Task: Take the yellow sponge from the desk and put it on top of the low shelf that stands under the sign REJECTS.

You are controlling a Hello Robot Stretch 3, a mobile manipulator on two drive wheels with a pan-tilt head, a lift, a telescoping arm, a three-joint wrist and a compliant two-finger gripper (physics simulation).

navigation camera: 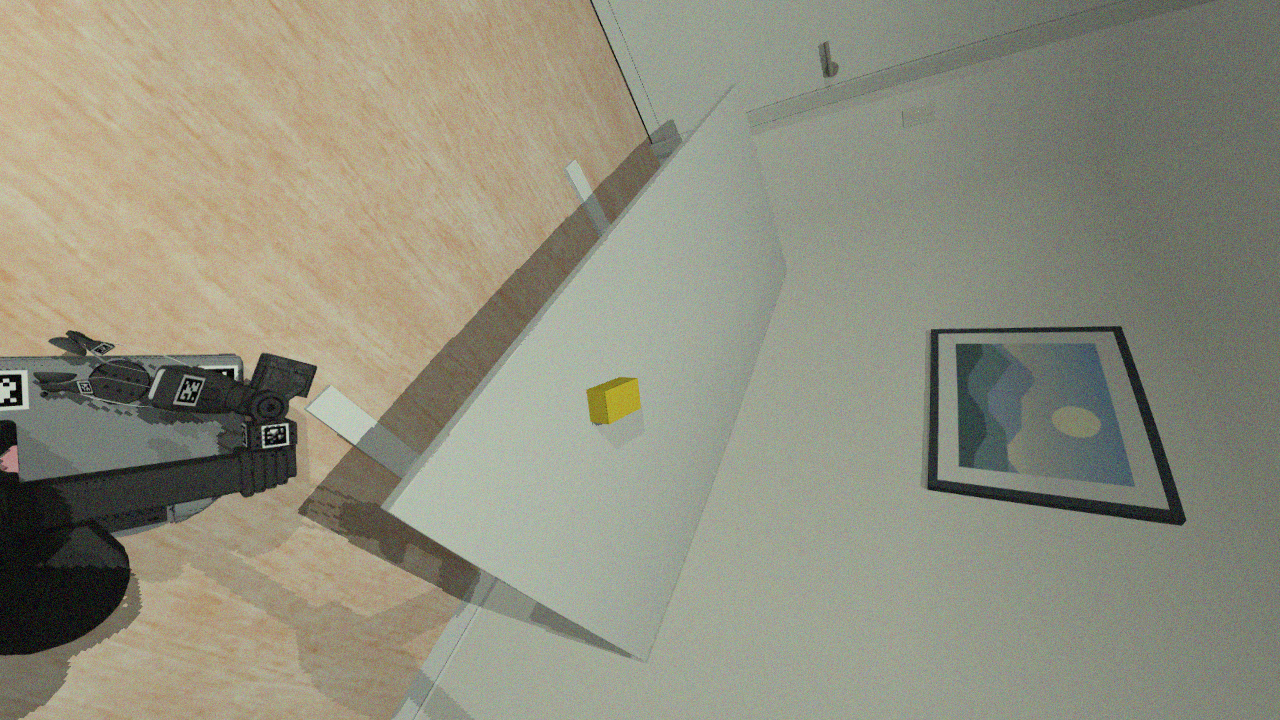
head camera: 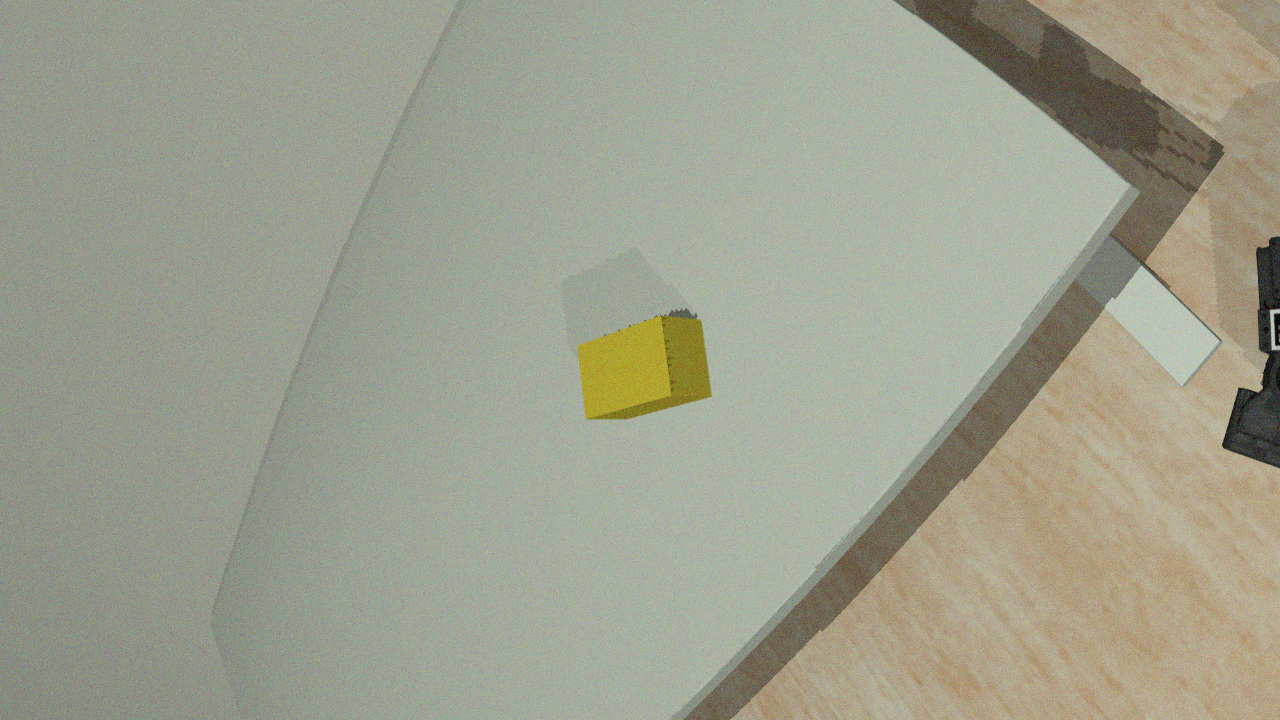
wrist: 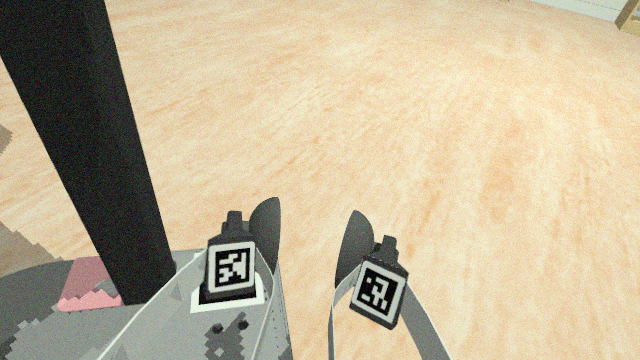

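Where they show: gripper, fingertip midpoint: (navigation camera: 44,357) (wrist: 311,230); robot's base, origin of the base link: (navigation camera: 121,380).
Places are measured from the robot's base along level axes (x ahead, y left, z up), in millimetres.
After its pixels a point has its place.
The yellow sponge (head camera: 624,368) @[x -37, y -616, z 765 mm] (navigation camera: 612,401) @[x -35, y -585, z 765 mm] is a block that rests on the white desk (head camera: 805,223) @[x -140, y -470, z 720 mm] (navigation camera: 698,232) @[x 375, y -1002, z 720 mm], a little in from the desk's long front edge. My gripper (wrist: 311,230) @[x 49, y 72, z 288 mm] stands open over my own base in the wrist view, with floor showing between its fingertips. In the navigation camera view the gripper (navigation camera: 60,362) @[x 49, y 72, z 288 mm] is folded back over the base at the left, well apart from the desk and the sponge. The low shelf and the sign REJECTS do not show in these views.
White desk feet (head camera: 1163,326) (navigation camera: 344,416) stick out onto the wooden floor. A wall with a framed picture (navigation camera: 1042,416) @[x -103, y -1351, z 1495 mm] stands behind the desk. My dark arm (navigation camera: 152,479) @[x -92, y -24, z 531 mm] lies across the base. A wooden piece of furniture (wrist: 629,20) @[x 2799, y 1906, z 78 mm] shows at the wrist view's upper right corner.
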